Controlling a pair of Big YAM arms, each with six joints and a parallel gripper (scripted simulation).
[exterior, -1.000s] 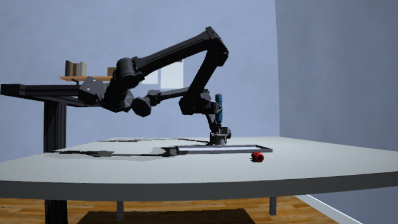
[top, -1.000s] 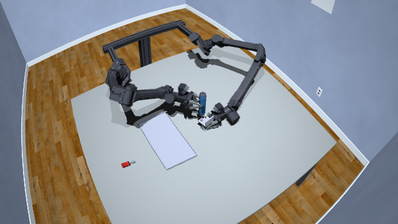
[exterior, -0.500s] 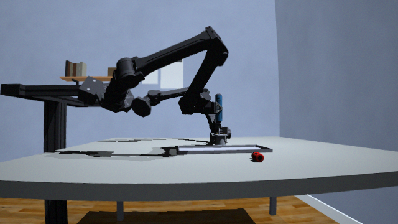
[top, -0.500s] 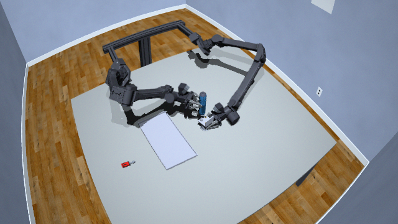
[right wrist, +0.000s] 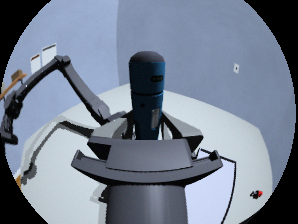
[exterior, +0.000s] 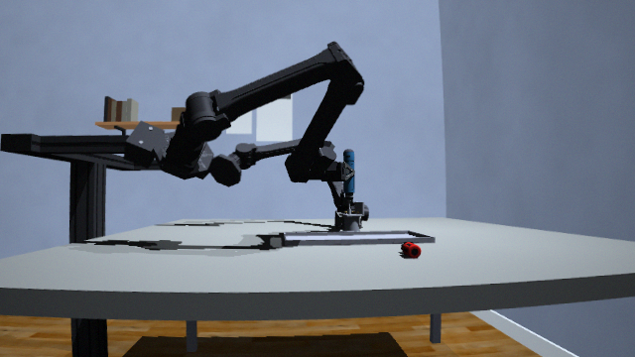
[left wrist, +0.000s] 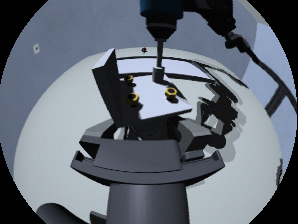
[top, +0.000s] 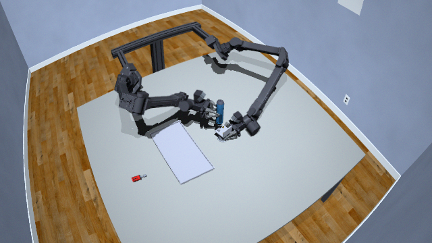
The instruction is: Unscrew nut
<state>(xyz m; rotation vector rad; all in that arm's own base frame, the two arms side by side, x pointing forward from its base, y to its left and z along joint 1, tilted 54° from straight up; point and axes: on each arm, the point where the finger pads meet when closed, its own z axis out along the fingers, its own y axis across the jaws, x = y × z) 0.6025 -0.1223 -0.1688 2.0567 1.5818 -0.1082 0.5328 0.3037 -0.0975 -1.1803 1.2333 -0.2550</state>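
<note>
Now: the bracket 50 mm above my left hand. From my left hand the other things lie so: red tool (590 mm to the right, 30 mm ahead, 10 mm below).
</note>
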